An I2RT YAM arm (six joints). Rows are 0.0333 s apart.
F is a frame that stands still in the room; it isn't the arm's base.
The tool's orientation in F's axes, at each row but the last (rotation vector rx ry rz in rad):
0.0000, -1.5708, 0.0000
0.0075, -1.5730, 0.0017
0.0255, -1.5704, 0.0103
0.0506, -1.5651, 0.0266
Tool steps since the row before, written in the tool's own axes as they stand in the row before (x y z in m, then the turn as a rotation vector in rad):
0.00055, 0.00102, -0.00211, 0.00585, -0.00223, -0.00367
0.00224, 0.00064, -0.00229, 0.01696, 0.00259, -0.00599
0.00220, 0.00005, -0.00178, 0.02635, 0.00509, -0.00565
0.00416, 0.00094, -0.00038, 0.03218, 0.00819, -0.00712
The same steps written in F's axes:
0.00211, 0.00102, 0.00055, 0.00367, -0.00223, 0.00585
0.00228, 0.00065, 0.00225, 0.00594, 0.00256, 0.01698
0.00178, 0.00007, 0.00220, 0.00554, 0.00496, 0.02640
0.00036, 0.00089, 0.00417, 0.00689, 0.00804, 0.03227

